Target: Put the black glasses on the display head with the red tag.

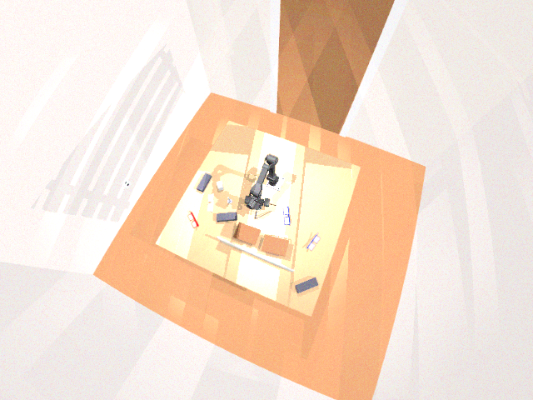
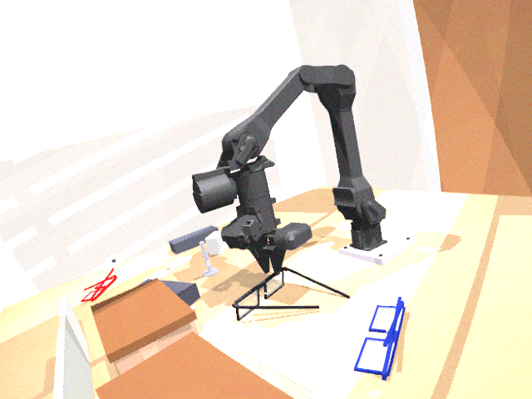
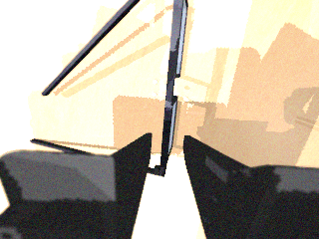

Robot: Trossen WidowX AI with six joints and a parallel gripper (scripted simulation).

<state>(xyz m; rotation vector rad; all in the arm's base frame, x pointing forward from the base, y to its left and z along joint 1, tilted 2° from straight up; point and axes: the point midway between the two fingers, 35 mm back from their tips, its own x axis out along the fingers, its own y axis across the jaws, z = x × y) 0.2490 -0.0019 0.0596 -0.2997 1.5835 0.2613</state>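
My gripper tip is now 70 mm short of the white stand, 220 mm to the left of it and 20 mm above it. From my gripper tip the other things lie so: white rail 350 mm ahead, 180 mm to the left, 10 mm above; then brown-topped display head 220 mm ahead, 50 mm to the left, 10 mm above.
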